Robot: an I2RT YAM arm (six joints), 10 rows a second.
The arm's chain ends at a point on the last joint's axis. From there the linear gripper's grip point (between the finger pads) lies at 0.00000 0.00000 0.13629 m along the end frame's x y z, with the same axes.
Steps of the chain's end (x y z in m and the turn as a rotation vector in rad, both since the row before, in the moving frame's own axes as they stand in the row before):
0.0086, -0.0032, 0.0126, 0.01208, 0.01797, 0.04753
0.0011, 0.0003, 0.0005, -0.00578, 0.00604, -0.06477
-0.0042, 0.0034, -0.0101, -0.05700, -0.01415, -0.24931
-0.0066, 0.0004, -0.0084, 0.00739, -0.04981, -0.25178
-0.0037, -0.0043, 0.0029, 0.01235, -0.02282, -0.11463
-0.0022, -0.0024, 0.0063, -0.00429, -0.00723, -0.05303
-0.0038, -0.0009, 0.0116, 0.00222, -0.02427, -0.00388
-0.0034, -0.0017, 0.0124, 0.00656, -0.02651, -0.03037
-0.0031, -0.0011, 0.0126, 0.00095, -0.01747, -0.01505
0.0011, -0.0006, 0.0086, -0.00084, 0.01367, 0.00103
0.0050, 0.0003, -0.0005, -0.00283, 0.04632, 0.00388
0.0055, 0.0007, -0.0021, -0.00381, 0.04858, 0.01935
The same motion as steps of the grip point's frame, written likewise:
0.0111, -0.0048, 0.0126, 0.01208, 0.01797, 0.04753
0.0019, 0.0011, 0.0005, -0.00578, 0.00604, -0.06477
-0.0051, 0.0113, -0.0103, -0.05700, -0.01415, -0.24931
-0.0134, 0.0003, -0.0086, 0.00739, -0.04981, -0.25178
-0.0069, -0.0058, 0.0029, 0.01235, -0.02282, -0.11463
-0.0032, -0.0018, 0.0063, -0.00429, -0.00723, -0.05303
-0.0071, -0.0012, 0.0116, 0.00222, -0.02427, -0.00388
-0.0070, -0.0025, 0.0123, 0.00656, -0.02651, -0.03037
-0.0055, -0.0012, 0.0126, 0.00095, -0.01747, -0.01505
0.0030, -0.0005, 0.0086, -0.00084, 0.01367, 0.00103
0.0113, 0.0007, -0.0006, -0.00283, 0.04632, 0.00388
0.0121, 0.0013, -0.0023, -0.00381, 0.04858, 0.01935

